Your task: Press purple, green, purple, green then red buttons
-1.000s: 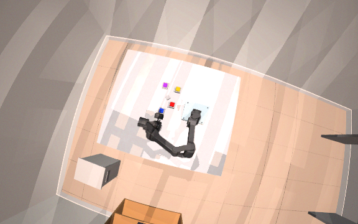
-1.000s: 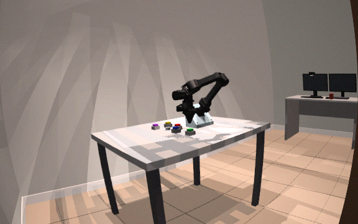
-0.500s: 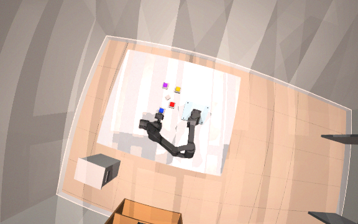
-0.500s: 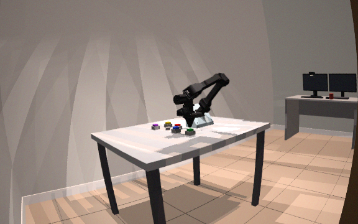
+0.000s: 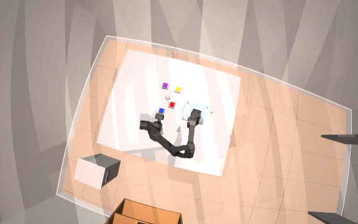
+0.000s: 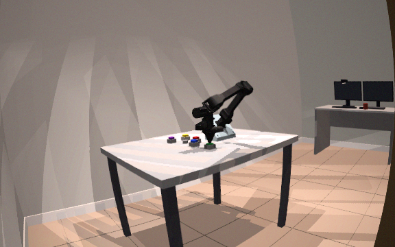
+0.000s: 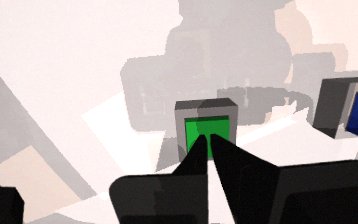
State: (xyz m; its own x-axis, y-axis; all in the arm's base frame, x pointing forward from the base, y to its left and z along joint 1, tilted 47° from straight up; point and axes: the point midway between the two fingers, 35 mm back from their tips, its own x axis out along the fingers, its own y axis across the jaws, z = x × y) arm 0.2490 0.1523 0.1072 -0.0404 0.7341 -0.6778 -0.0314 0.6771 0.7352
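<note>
Right now my gripper tip is 1 cm above the green button. The rest, counted from my gripper tip: red button (5 cm behind, 21 cm to the right); then small grey block (26 cm to the right, 2 cm below); then blue button (1 cm ahead, 13 cm to the right).
</note>
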